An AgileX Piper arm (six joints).
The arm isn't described. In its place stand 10 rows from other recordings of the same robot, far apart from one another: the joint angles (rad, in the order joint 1, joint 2, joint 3, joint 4, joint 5, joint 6), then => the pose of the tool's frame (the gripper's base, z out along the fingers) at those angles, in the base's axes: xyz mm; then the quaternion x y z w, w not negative.
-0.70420, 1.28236, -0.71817, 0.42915, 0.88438, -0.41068 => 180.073 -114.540 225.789 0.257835 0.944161 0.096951 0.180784
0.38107, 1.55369, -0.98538, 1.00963, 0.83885, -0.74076 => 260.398 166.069 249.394 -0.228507 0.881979 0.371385 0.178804
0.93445, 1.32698, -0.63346, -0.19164, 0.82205, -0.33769 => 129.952 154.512 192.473 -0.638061 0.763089 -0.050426 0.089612
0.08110, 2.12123, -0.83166, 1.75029, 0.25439, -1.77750 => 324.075 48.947 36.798 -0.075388 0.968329 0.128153 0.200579
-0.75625, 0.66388, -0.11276, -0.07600, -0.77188, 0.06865 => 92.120 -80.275 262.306 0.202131 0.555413 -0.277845 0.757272
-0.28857, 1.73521, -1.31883, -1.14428, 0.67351, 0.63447 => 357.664 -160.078 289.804 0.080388 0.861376 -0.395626 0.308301
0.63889, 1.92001, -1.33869, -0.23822, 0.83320, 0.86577 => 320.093 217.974 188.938 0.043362 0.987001 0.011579 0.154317
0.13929, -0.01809, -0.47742, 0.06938, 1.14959, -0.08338 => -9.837 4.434 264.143 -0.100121 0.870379 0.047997 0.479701
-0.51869, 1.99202, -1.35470, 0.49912, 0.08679, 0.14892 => 392.352 -219.616 199.281 0.481978 0.748696 0.047473 0.452657
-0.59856, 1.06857, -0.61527, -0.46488, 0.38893, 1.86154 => 162.701 -129.692 260.940 0.788108 0.450280 0.094911 0.408810
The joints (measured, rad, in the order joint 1, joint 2, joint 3, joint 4, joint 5, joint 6), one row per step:
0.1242 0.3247 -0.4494 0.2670 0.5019 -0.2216
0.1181 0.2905 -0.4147 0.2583 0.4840 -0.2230
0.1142 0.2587 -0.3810 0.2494 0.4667 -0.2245
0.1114 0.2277 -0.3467 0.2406 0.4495 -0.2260
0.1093 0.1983 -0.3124 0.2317 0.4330 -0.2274
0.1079 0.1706 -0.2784 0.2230 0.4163 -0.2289
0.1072 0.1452 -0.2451 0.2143 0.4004 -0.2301
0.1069 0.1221 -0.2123 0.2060 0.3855 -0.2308
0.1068 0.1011 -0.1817 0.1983 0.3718 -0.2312
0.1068 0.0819 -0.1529 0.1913 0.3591 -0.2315
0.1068 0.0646 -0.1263 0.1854 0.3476 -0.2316
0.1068 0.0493 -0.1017 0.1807 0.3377 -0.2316
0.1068 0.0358 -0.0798 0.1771 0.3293 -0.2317
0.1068 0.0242 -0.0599 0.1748 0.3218 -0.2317
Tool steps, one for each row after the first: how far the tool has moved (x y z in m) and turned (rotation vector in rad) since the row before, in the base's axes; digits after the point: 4 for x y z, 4 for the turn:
-0.0034 -0.0016 -0.0075 -0.0068 -0.0179 -0.0121
-0.0029 -0.0013 -0.0075 -0.0074 -0.0160 -0.0096
-0.0025 -0.0012 -0.0079 -0.0076 -0.0145 -0.0083
-0.0021 -0.0010 -0.0081 -0.0080 -0.0122 -0.0074
-0.0017 -0.0009 -0.0082 -0.0081 -0.0111 -0.0065
-0.0013 -0.0008 -0.0082 -0.0082 -0.0087 -0.0055
-0.0009 -0.0007 -0.0083 -0.0077 -0.0058 -0.0047
-0.0007 -0.0006 -0.0078 -0.0071 -0.0046 -0.0041
-0.0005 -0.0005 -0.0075 -0.0065 -0.0036 -0.0035
-0.0004 -0.0004 -0.0070 -0.0054 -0.0026 -0.0030
-0.0002 -0.0003 -0.0065 -0.0043 -0.0009 -0.0025
-0.0002 -0.0003 -0.0059 -0.0035 -0.0002 -0.0019
-0.0001 -0.0002 -0.0054 -0.0022 0.0007 -0.0016

